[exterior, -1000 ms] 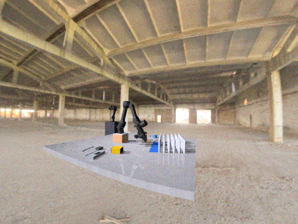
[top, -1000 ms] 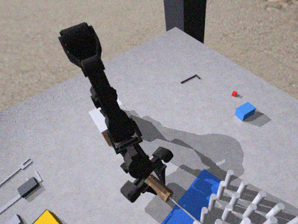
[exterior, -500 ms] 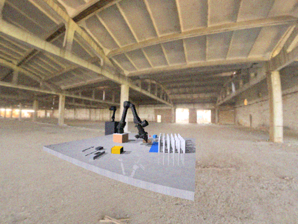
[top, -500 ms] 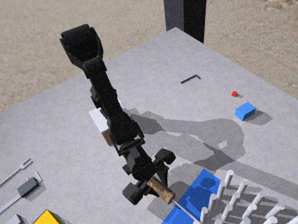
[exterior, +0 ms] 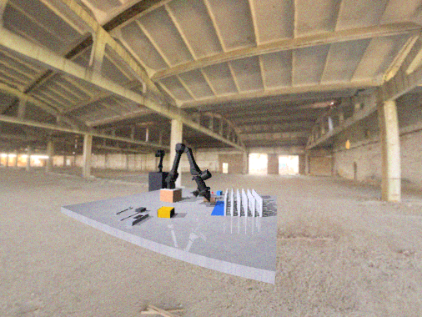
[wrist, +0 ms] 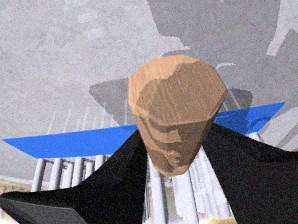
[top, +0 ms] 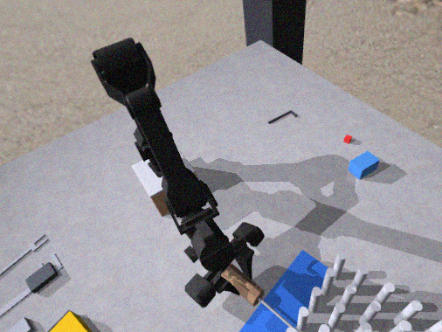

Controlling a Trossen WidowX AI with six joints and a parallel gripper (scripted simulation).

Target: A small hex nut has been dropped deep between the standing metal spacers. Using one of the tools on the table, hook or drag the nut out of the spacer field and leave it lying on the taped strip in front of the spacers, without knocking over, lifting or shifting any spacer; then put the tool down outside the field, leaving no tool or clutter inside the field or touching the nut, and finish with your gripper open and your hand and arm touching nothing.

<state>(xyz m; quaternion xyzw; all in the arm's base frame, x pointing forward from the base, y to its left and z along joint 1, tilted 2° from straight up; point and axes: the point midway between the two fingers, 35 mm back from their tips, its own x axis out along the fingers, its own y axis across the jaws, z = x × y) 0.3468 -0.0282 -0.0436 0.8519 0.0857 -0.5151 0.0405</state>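
My gripper tip is now 9 cm short of the blue taped strip, 3 cm to the left of it and 3 cm above it. From my gripper tip the other things lie so: yellow block 35 cm to the right, 15 cm behind, 1 cm below; blue block 45 cm to the left, 5 cm behind, 1 cm below; hook tool 10 cm ahead, 2 cm to the left.
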